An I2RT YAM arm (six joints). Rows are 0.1 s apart.
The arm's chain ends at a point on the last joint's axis. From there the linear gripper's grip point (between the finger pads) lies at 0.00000 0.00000 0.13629 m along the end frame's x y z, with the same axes.
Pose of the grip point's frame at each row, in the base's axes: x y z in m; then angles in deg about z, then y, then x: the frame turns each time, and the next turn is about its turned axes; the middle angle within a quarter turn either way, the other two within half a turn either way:
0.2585, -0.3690, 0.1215, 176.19, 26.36, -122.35
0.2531, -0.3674, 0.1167, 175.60, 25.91, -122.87
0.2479, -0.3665, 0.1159, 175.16, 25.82, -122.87
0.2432, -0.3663, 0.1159, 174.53, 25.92, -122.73
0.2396, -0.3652, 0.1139, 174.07, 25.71, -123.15
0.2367, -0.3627, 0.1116, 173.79, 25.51, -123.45
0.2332, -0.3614, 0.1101, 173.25, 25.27, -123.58
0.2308, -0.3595, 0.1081, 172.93, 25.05, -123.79
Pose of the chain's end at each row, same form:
0.2338, -0.2520, 0.1868, 176.19, 26.36, -122.35
0.2297, -0.2508, 0.1832, 175.60, 25.91, -122.87
0.2255, -0.2497, 0.1825, 175.16, 25.82, -122.87
0.2221, -0.2491, 0.1822, 174.53, 25.92, -122.73
0.2192, -0.2484, 0.1810, 174.07, 25.71, -123.15
0.2168, -0.2462, 0.1794, 173.79, 25.51, -123.45
0.2146, -0.2449, 0.1783, 173.25, 25.27, -123.58
0.2129, -0.2431, 0.1768, 172.93, 25.05, -123.79

